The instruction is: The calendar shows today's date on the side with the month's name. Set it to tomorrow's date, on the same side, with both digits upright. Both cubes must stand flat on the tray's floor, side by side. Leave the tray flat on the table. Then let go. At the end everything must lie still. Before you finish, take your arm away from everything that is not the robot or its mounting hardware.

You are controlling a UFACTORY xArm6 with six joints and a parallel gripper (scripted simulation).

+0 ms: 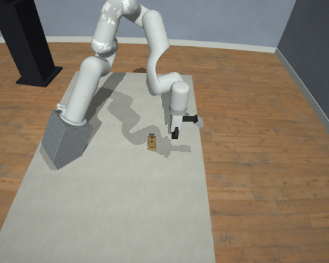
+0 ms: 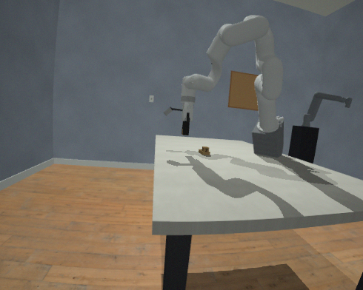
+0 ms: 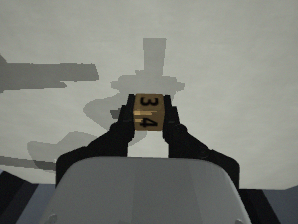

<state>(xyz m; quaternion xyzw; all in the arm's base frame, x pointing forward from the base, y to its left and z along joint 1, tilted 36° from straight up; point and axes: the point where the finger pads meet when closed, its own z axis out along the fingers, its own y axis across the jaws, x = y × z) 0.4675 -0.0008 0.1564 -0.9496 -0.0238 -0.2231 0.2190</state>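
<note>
Right now my hand is 110 mm past the wooden calendar tray and 110 mm above it. Also, from my hand: wooden digit cube 10 mm below.
</note>
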